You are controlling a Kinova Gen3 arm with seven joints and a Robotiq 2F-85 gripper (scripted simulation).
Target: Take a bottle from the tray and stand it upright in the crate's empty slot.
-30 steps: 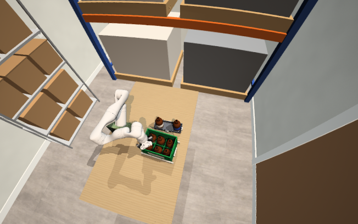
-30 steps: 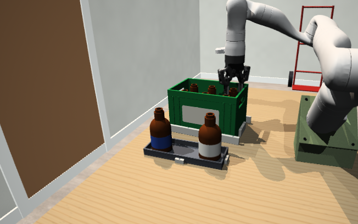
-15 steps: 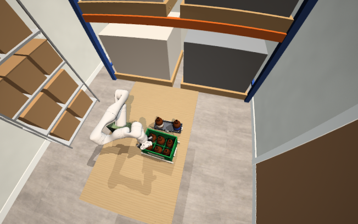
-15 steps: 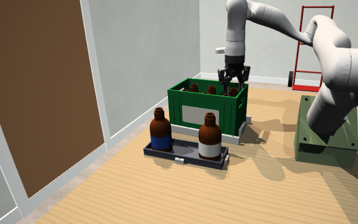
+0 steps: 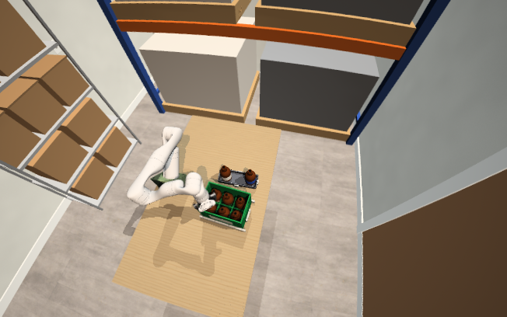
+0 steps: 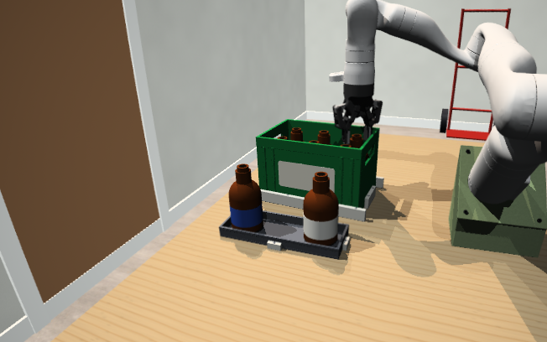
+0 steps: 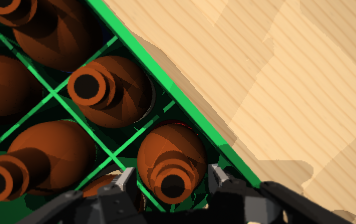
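My hand is 90 mm short of the green crate, 40 mm to the right of it and 80 mm above it. Round my hand: dark tray (110 mm ahead, 270 mm to the left, 150 mm below).
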